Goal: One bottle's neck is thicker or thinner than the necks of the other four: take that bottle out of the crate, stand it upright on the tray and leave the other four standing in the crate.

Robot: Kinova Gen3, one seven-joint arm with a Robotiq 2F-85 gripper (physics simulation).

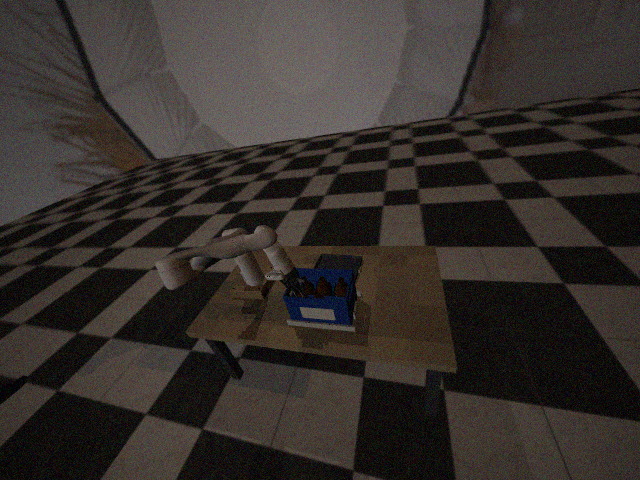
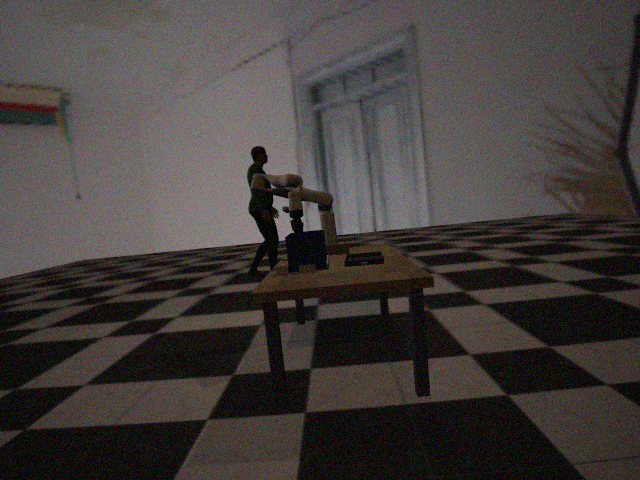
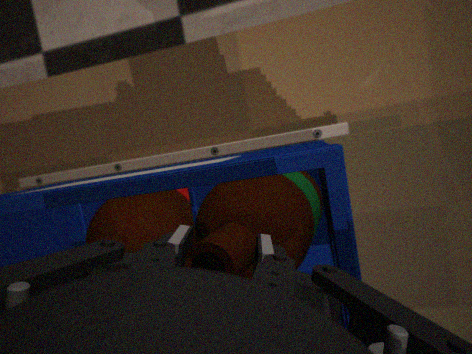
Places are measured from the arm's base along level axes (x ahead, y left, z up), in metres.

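Where they show: gripper, fingertip midpoint: (image 1: 301,296) (image 3: 223,248); arm's base, origin of the base link: (image 1: 256,280) (image 2: 330,244).
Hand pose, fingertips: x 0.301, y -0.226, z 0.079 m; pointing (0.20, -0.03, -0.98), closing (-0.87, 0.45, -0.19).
Each offset is from my fingertips to the top centre of the thing. "spot": to the spot under its first point. Level surfaces: height alone.
A blue crate {dx +0.082, dy +0.033, dz +0.038 m} (image 1: 318,309) (image 2: 306,250) (image 3: 284,158) with brown bottles {dx +0.090, dy +0.075, dz +0.025 m} (image 1: 324,287) stands on the wooden table {dz -0.138 m} (image 1: 404,305) (image 2: 347,281) (image 3: 340,70). My gripper (image 1: 292,282) (image 2: 296,227) (image 3: 223,248) is at the crate's left end and is shut on the neck of a brown bottle with a green label {dx -0.009, dy +0.004, dz +0.030 m} (image 3: 259,207), in a corner cell next to the crate wall. A bottle with a red label {dx +0.070, dy -0.012, dz +0.025 m} (image 3: 140,218) stands in the neighbouring cell. The dark tray {spot: dx +0.148, dy +0.375, dz -0.132 m} (image 1: 339,261) (image 2: 364,258) lies on the table right behind the crate.
A person (image 2: 261,210) walks on the checkered floor behind the table, near the arm. A pale strip {spot: dx +0.018, dy -0.056, dz -0.107 m} (image 3: 213,151) runs along the crate's foot. The arm's base stands at the table's left end.
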